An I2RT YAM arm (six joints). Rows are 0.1 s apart.
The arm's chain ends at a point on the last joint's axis. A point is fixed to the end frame.
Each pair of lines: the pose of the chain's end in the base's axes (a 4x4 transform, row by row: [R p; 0 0 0 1], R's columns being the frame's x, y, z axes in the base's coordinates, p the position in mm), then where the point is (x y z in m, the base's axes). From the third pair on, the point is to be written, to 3 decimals.
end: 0.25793, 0.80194, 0.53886, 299.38; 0.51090, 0.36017, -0.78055, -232.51; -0.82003, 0.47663, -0.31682, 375.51; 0, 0, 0, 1
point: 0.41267 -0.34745 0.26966
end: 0.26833, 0.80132, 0.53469, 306.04; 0.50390, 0.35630, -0.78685, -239.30; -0.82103, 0.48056, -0.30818, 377.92; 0, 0, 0, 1
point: 0.41916 -0.35580 0.27360
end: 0.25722, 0.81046, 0.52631, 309.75; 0.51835, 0.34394, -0.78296, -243.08; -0.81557, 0.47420, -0.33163, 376.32; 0, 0, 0, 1
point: 0.421 -0.358 0.268
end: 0.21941, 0.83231, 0.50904, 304.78; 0.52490, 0.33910, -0.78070, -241.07; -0.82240, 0.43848, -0.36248, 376.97; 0, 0, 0, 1
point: 0.410 -0.355 0.263
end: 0.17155, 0.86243, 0.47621, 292.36; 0.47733, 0.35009, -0.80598, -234.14; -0.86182, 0.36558, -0.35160, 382.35; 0, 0, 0, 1
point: 0.389 -0.356 0.268
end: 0.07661, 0.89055, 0.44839, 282.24; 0.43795, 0.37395, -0.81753, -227.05; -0.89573, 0.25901, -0.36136, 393.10; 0, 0, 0, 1
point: 0.368 -0.353 0.275
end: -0.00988, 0.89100, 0.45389, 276.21; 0.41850, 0.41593, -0.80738, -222.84; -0.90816, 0.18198, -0.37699, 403.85; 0, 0, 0, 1
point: 0.358 -0.348 0.282
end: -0.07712, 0.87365, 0.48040, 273.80; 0.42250, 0.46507, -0.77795, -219.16; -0.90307, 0.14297, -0.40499, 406.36; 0, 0, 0, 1
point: 0.357 -0.339 0.280
